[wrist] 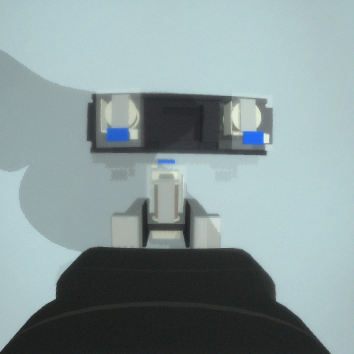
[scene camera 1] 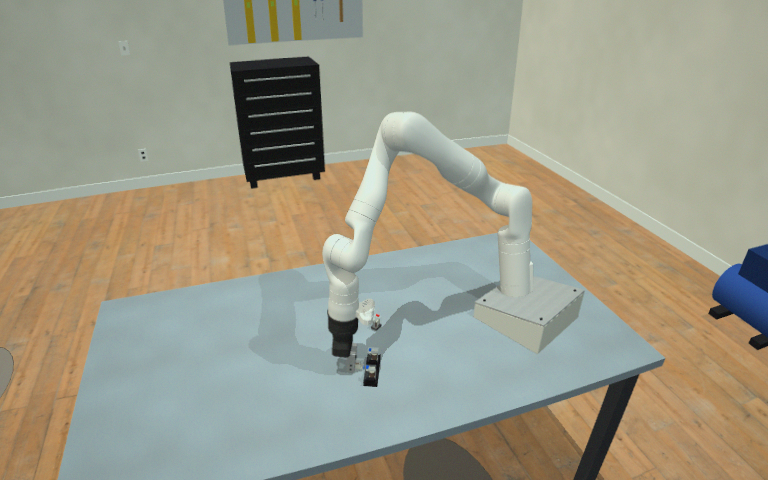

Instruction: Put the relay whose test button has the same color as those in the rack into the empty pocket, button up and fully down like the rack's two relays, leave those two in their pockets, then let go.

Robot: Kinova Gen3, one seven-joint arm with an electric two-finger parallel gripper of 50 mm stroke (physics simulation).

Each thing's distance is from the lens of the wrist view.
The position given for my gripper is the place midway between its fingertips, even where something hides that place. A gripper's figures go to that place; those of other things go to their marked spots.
my gripper point(wrist: 165, 214): 18 cm
black rack point(wrist: 173, 122): 18 cm
